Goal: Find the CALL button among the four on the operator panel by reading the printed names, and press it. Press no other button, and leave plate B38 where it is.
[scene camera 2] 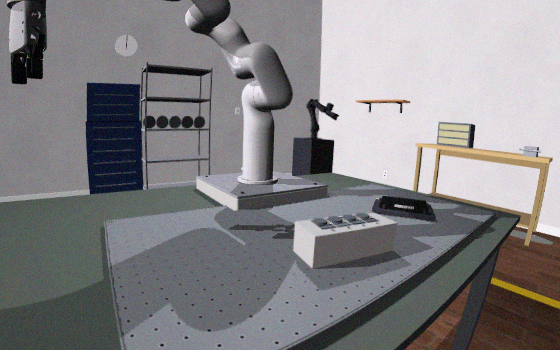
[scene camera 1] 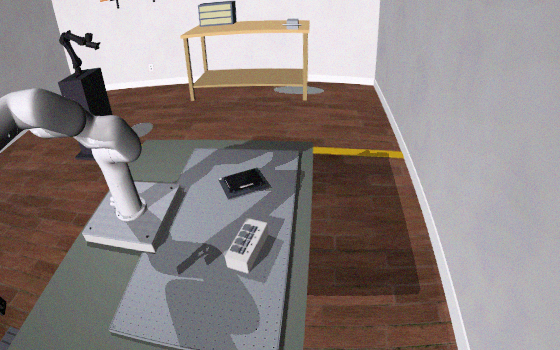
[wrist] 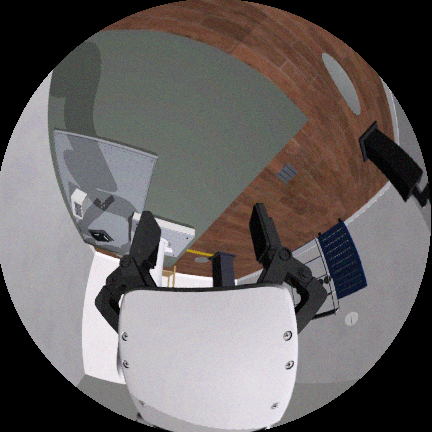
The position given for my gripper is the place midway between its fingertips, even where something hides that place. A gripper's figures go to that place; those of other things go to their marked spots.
Labels:
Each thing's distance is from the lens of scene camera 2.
my gripper [scene camera 2: 26, 81]: 74 cm
white operator panel [scene camera 2: 318, 245]: 41 cm

